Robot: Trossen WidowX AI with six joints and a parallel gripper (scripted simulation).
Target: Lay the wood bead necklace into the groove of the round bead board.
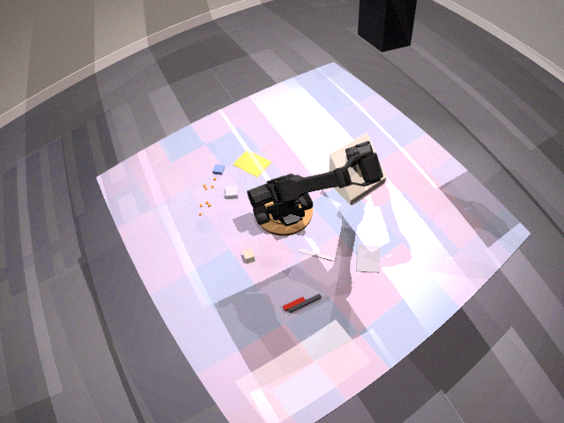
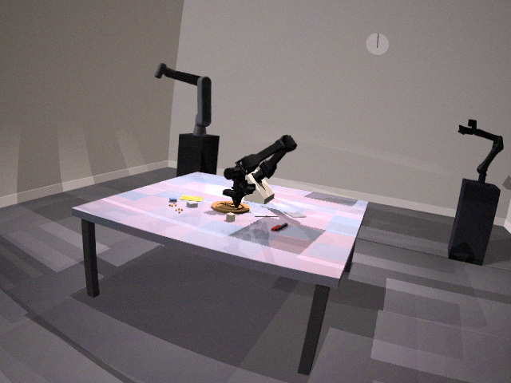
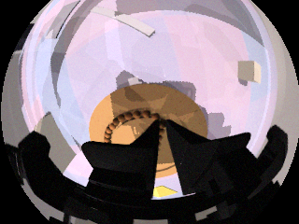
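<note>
Now: gripper tip 3 cm past the round bead board, 5 cm to the left of it and 1 cm above it. Also, from my gripper tip: cream cube (16 cm ahead, 6 cm to the left); white block (10 cm ahead, 21 cm to the right, 1 cm below); thin rod (4 cm behind, 15 cm to the left, 2 cm below).
</note>
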